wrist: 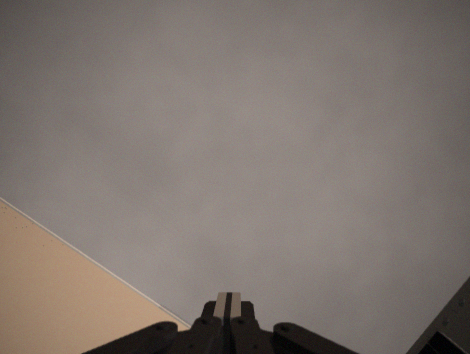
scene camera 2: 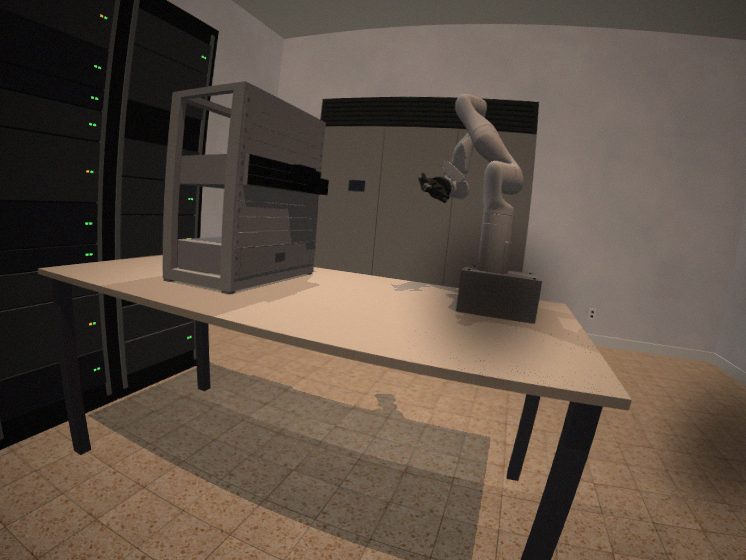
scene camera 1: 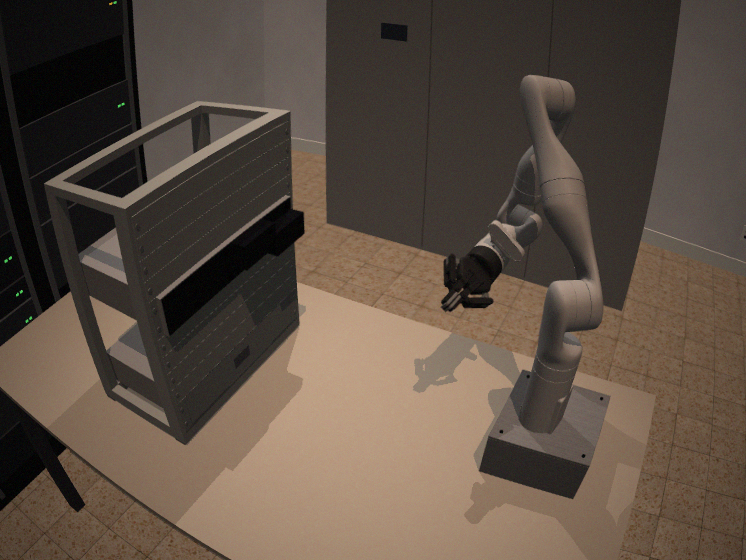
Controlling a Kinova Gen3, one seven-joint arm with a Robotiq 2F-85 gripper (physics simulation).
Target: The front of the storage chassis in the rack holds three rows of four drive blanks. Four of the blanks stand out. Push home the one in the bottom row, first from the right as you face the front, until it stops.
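Where they show: gripper, between the fingertips: (wrist: 229, 309) (scene camera 2: 423, 187) (scene camera 1: 445, 308); arm's base, origin of its link: (scene camera 2: 491, 271) (scene camera 1: 539, 417).
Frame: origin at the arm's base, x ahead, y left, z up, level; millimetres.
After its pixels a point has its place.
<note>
The storage chassis (scene camera 1: 201, 292) @(x 610, y 324, z 224 mm) (scene camera 2: 268, 171) @(x 605, y 341, z 238 mm) is a black band across the front of the grey rack (scene camera 1: 145, 289) @(x 600, y 458, z 308 mm) (scene camera 2: 230, 229) @(x 607, y 470, z 64 mm). At its right end, a dark block (scene camera 1: 289, 232) @(x 626, y 54, z 226 mm) (scene camera 2: 319, 185) @(x 624, y 67, z 221 mm) juts out at the place of the bottom-row blank, first from the right. The other blanks blend into the black front; their rows and edges are hard to tell apart. My gripper (scene camera 1: 448, 303) @(x 220, y 73, z 229 mm) (scene camera 2: 421, 179) @(x 220, y 73, z 229 mm) (wrist: 229, 309) @(x 220, y 73, z 229 mm) is shut and empty, its fingertips together. It hangs in the air between the rack and the arm's base, well away from the chassis front.
The rack stands on the beige table (scene camera 1: 361, 421) @(x 360, y 136, z -119 mm) (scene camera 2: 361, 319) @(x 213, y 384, z -119 mm). The arm's base block (scene camera 1: 533, 467) @(x -47, y 86, z -51 mm) (scene camera 2: 498, 296) @(x -48, y 86, z -57 mm) is at the table's other end. Grey cabinets (scene camera 1: 373, 150) (scene camera 2: 409, 198) stand behind, and dark server racks (scene camera 1: 72, 120) (scene camera 2: 54, 198) at the left.
</note>
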